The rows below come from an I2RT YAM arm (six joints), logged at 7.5 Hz.
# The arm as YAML. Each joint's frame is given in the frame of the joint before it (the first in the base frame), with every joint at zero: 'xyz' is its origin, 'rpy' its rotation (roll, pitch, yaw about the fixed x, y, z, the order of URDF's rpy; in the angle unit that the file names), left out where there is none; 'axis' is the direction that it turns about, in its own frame. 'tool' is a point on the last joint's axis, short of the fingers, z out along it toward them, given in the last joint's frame.
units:
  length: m
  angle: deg
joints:
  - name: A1
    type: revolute
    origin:
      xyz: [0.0, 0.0, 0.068]
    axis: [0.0, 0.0, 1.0]
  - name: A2
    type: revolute
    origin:
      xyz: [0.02, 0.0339, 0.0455]
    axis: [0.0, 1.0, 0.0]
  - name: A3
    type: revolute
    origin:
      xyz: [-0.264, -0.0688, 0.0]
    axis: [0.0, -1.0, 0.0]
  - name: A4
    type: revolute
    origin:
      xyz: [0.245, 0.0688, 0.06]
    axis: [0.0, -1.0, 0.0]
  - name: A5
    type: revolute
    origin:
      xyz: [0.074, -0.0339, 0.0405]
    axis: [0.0, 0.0, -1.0]
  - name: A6
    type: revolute
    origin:
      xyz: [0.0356, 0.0, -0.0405]
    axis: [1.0, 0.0, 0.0]
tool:
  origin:
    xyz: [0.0, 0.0, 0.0]
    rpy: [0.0, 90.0, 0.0]
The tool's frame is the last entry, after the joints.
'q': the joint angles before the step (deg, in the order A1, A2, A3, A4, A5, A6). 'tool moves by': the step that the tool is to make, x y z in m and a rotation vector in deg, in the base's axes. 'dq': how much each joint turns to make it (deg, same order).
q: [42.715, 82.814, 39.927, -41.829, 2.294, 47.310]
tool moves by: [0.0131, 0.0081, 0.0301, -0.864, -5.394, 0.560]
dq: [-0.085, -1.225, 6.287, -4.040, 4.180, -1.168]
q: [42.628, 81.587, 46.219, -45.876, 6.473, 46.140]
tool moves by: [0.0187, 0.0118, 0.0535, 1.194, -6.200, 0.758]
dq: [-0.484, -0.659, 11.516, -6.526, 2.981, -1.896]
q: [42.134, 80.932, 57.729, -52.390, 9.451, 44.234]
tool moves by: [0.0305, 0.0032, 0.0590, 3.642, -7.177, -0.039]
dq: [-3.627, 1.585, 13.599, -3.495, 0.622, -4.047]
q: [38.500, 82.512, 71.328, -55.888, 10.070, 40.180]
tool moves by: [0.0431, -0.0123, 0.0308, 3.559, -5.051, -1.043]
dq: [-7.092, 4.155, 9.466, 1.704, -2.711, -5.460]
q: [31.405, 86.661, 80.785, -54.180, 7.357, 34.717]
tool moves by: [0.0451, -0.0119, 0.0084, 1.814, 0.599, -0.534]
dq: [-6.085, 7.481, 9.366, -1.203, -4.425, -3.858]
